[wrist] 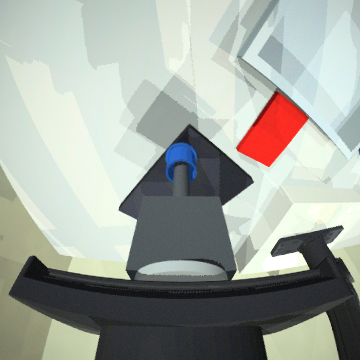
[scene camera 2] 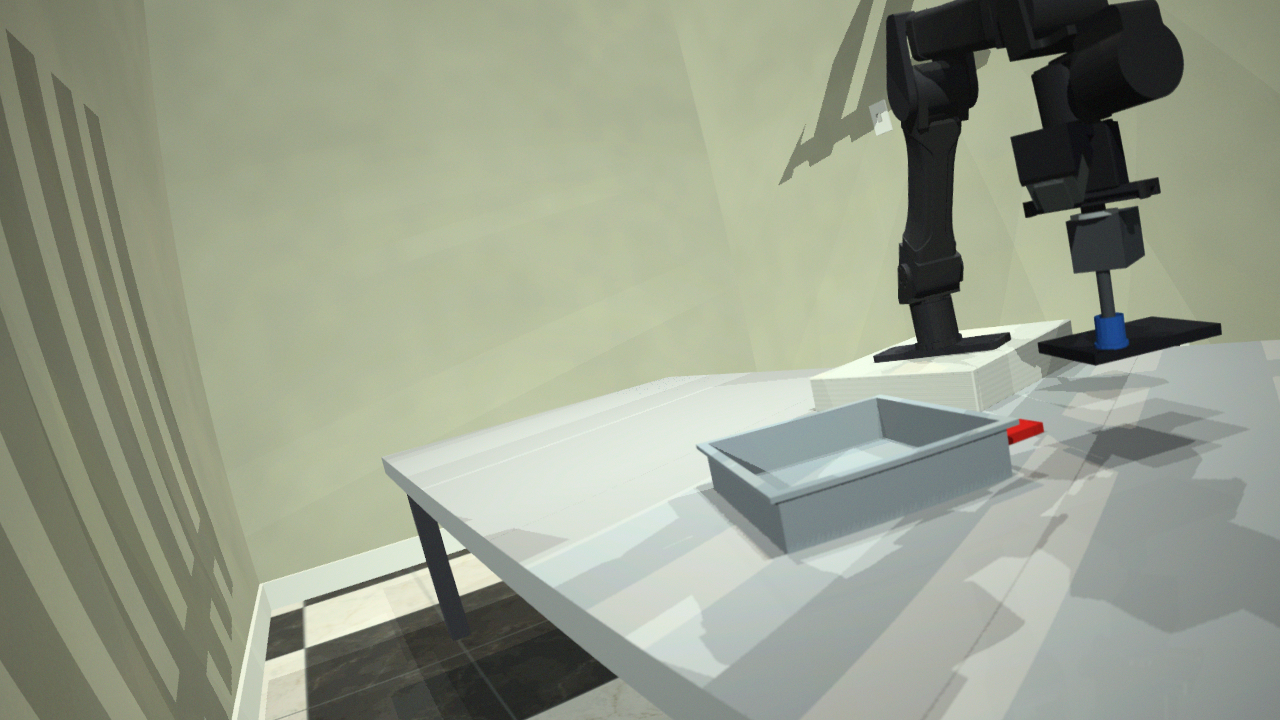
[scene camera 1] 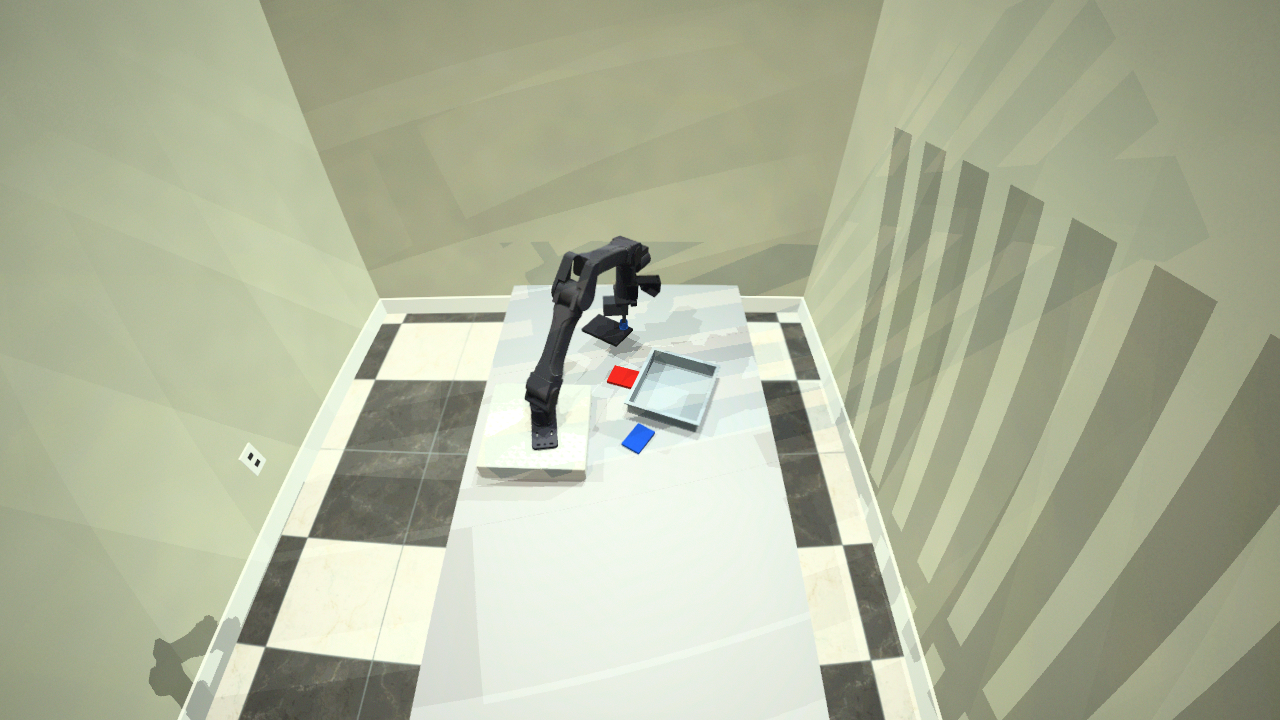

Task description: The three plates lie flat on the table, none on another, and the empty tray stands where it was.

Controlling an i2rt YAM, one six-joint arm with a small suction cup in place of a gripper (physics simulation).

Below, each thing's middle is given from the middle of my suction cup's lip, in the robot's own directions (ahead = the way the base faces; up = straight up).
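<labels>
The grey tray (scene camera 2: pixel 809 480) is 120 mm ahead of my suction cup, 70 mm below it and 230 mm to the right of it, and of the things named here, going by their middles, that tray is the farthest from my suction cup. There's a red plate (wrist: pixel 278 122) that's 90 mm below my suction cup, 20 mm behind it and 140 mm to the right of it. The black plate (scene camera 2: pixel 1149 334) is 10 mm below my suction cup and 50 mm behind it. Going by their middles, the black plate is the nearest to my suction cup of the things named here.
</labels>
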